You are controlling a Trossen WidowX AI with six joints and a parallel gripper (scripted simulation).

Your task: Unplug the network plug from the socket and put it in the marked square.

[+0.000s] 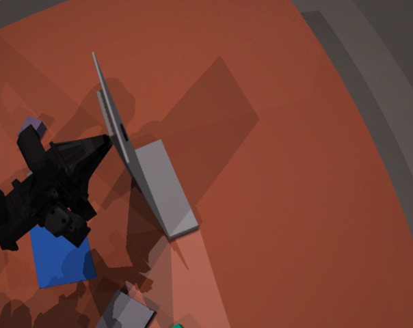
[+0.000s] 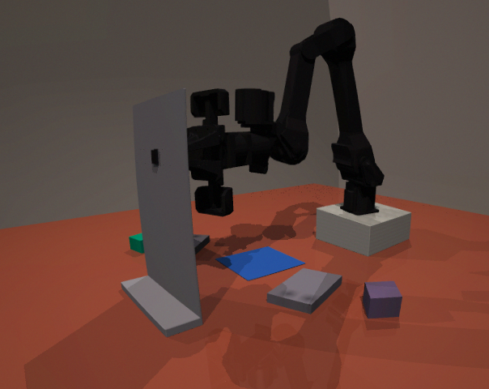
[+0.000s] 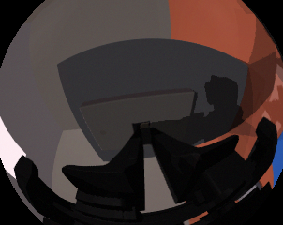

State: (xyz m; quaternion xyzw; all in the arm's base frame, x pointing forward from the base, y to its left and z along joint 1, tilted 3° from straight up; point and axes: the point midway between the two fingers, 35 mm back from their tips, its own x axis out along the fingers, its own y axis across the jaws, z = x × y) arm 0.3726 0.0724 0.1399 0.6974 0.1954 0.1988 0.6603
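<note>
My gripper tip is 200 mm above the blue marked square, 160 mm past it and 90 mm to the left of it. From my gripper tip the other things lie so: green block: 260 mm to the right, 190 mm below, 40 mm ahead; then grey upright panel: 80 mm below, 20 mm ahead, 10 mm to the left; then network plug: 10 mm ahead.
</note>
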